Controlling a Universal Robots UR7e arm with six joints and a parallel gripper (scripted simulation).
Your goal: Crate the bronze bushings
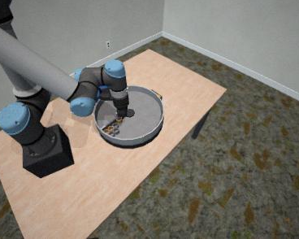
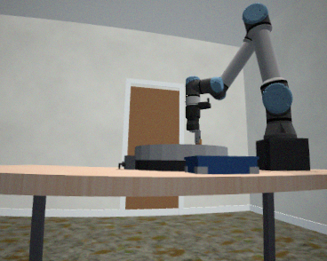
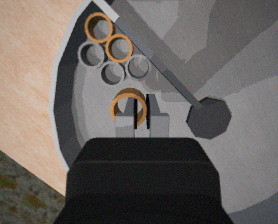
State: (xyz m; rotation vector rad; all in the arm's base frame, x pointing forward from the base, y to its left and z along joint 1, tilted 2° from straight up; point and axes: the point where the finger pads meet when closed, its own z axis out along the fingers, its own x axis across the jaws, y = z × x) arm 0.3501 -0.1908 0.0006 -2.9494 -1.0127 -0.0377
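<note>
Right now the blue crate is 37 cm to the left of my hand, 13 cm ahead of it and 12 cm below it. From my hand the other things lie so: grey turning table (10 cm ahead, 9 cm below, 3 cm to the left).
</note>
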